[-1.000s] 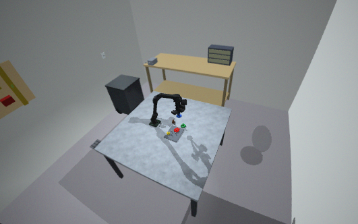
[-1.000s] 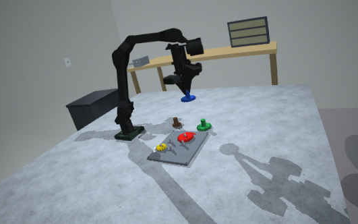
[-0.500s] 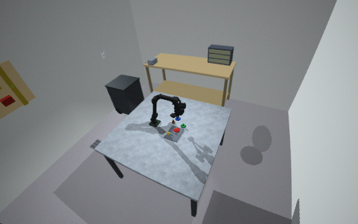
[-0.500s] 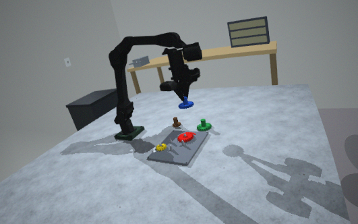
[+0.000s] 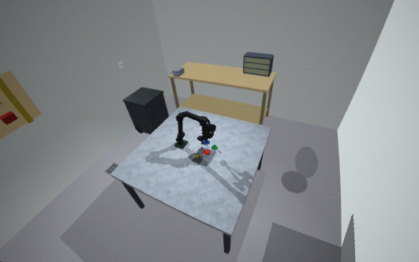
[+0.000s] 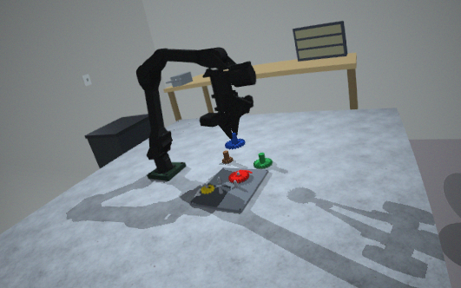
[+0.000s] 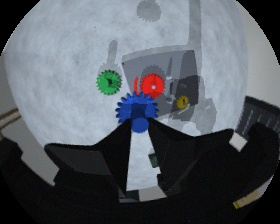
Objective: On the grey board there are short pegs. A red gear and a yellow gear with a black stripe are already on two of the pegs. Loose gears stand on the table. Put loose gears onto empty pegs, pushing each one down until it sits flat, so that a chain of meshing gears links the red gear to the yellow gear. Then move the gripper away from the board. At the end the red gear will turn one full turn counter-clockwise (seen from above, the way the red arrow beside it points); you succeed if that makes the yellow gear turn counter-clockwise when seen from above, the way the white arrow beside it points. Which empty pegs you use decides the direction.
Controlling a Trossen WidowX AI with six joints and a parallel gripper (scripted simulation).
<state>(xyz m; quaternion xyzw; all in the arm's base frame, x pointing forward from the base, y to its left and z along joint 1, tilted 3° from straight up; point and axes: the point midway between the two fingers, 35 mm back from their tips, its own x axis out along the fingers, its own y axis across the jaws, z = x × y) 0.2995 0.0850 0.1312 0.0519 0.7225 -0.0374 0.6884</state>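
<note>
The small yellow gear is 140 mm to the right of my gripper tip, 110 mm below it and 30 mm behind it. From my gripper tip the other things lie so: blue gear 10 mm below; then green gear 110 mm below, 60 mm to the left, 50 mm ahead; then red gear 110 mm below, 50 mm to the right, 30 mm ahead.
</note>
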